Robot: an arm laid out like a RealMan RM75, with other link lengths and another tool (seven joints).
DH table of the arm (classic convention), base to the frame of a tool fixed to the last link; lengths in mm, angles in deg. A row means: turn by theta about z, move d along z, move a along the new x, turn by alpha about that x. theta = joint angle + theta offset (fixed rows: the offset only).
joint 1: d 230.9  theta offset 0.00  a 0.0  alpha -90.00
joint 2: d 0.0  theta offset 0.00  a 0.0  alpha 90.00
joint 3: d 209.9  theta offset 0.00  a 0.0  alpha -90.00
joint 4: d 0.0  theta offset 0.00  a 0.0  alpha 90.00
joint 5: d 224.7  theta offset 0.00  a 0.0  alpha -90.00
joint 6: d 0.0  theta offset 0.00  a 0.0  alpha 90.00
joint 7: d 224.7  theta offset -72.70  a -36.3  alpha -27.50
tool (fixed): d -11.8  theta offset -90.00  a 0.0  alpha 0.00
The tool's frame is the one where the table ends.
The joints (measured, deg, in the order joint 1, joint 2, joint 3, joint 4, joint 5, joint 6, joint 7), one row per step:
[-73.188 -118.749 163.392 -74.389 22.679 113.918 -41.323]
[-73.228 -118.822 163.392 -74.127 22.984 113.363 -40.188]
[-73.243 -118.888 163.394 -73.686 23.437 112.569 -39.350]
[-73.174 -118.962 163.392 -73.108 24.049 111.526 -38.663]
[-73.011 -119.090 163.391 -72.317 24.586 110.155 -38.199]
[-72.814 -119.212 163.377 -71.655 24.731 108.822 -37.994]
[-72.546 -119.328 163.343 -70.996 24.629 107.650 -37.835]
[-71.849 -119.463 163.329 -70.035 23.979 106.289 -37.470]
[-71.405 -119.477 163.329 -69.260 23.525 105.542 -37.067]
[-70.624 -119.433 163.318 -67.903 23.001 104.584 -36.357]
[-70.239 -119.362 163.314 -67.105 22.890 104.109 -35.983]
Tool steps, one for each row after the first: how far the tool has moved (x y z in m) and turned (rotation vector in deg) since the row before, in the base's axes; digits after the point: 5 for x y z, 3 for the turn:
[-0.00199 0.00112 -0.00039 -0.292 0.663 -0.992]
[-0.00268 0.00121 -0.00067 -0.268 0.771 -0.647]
[-0.00387 0.00105 -0.00085 -0.255 0.935 -0.369]
[-0.00460 0.00150 -0.00167 -0.167 0.961 -0.206]
[-0.00381 0.00213 -0.00155 0.176 0.692 -0.158]
[-0.00325 0.00197 -0.00194 0.198 0.410 -0.184]
[-0.00458 0.00204 -0.00335 0.259 0.120 -0.385]
[-0.00247 0.00129 -0.00243 -0.023 -0.037 -0.455]
[-0.00422 0.00068 -0.00412 -0.354 -0.130 -0.592]
[-0.00231 0.00004 -0.00211 -0.313 -0.012 -0.258]

